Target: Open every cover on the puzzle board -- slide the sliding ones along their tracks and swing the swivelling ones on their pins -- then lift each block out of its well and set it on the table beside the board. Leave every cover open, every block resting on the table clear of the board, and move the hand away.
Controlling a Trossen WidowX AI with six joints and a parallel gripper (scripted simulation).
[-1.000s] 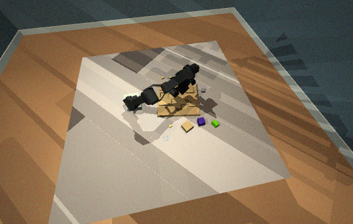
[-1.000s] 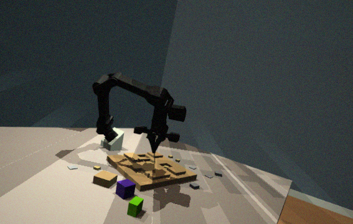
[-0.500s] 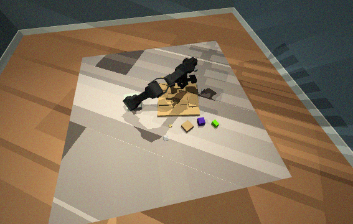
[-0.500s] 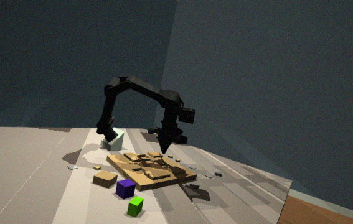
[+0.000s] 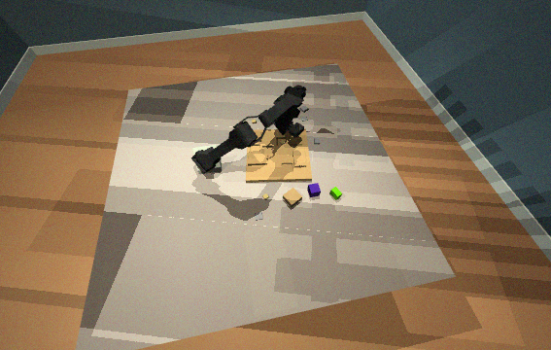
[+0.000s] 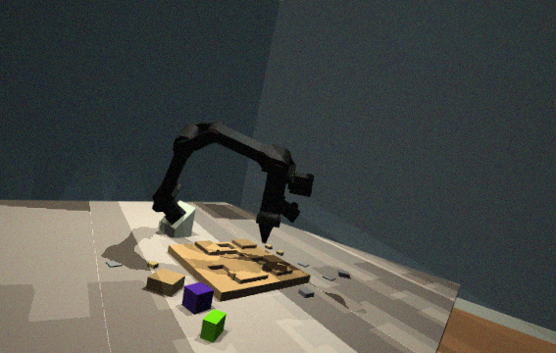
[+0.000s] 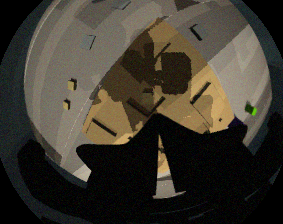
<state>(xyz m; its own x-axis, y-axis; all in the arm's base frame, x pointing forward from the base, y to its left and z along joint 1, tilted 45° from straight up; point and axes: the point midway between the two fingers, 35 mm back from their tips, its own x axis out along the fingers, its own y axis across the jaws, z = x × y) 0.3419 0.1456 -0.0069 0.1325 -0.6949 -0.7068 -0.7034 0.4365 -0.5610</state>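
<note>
Right now my gripper tip is 3 cm past the tan puzzle board, 4 cm to the left of it and 6 cm above it. The rest, counted from my gripper tip: purple block 12 cm ahead, 27 cm to the right, 6 cm below; then brown block 2 cm ahead, 29 cm to the right, 7 cm below; then green block 21 cm ahead, 29 cm to the right, 6 cm below.
</note>
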